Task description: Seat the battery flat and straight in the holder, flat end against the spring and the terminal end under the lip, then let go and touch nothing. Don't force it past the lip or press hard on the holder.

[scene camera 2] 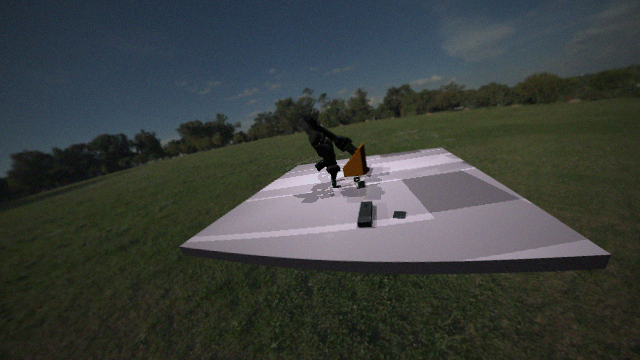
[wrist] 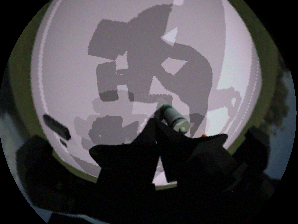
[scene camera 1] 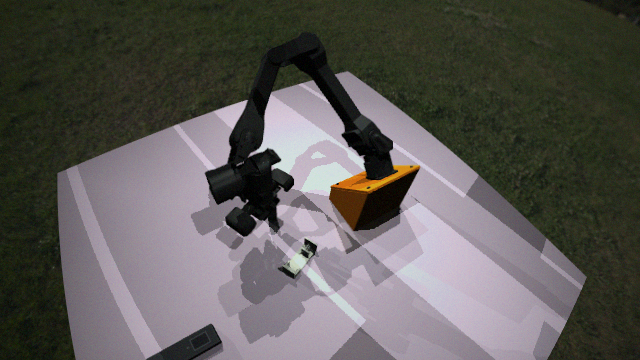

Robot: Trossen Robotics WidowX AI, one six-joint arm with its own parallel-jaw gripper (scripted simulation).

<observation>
My gripper (scene camera 1: 263, 219) is shut, with nothing in its grasp.
My gripper also shows in the wrist view (wrist: 152, 120).
</observation>
